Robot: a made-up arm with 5 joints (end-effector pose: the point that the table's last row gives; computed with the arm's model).
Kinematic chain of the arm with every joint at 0, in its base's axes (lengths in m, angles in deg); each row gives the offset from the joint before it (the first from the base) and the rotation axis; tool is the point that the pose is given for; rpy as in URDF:
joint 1: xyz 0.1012 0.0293 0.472 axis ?
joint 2: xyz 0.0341 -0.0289 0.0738 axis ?
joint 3: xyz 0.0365 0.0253 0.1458 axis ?
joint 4: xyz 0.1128 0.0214 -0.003 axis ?
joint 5: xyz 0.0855 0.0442 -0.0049 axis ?
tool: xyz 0.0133 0.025 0.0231 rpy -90 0 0
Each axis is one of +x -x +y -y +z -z.
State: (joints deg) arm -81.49 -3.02 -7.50 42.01 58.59
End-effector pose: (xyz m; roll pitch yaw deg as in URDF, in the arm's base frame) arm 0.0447 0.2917 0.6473 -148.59 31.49 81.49
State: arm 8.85 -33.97 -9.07 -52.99 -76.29
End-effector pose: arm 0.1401 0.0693 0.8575 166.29 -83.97 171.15
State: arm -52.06 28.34 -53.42 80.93 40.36
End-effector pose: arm 0.2047 0.3182 0.6182 -130.36 55.85 52.06
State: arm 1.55 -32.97 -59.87 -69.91 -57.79
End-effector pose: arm -0.0173 0.0883 0.8028 147.79 -17.25 178.45
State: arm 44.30 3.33 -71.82 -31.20 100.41
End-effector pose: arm 0.2572 -0.0109 0.8961 -10.41 -80.31 135.70
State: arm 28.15 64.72 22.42 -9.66 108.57
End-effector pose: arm 0.2873 0.0158 0.3580 161.43 77.48 -28.15
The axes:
joint 1: -z
joint 2: +y
joint 3: +y
joint 4: +y
joint 5: -x

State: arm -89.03 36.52 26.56 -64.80 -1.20
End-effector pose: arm 0.0197 0.3275 0.5610 -88.80 -1.72 89.03
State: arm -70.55 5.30 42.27 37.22 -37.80
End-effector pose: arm 0.1025 0.2360 0.5065 -52.20 84.79 70.55
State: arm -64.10 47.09 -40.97 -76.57 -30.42
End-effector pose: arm 0.1608 0.3167 0.7057 -59.58 -70.45 64.10
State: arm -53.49 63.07 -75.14 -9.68 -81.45
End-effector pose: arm 0.2897 0.3560 0.6582 -8.55 -21.75 53.49
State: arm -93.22 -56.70 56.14 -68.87 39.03
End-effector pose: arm 0.0008 0.1061 0.7460 -129.03 -69.43 93.22
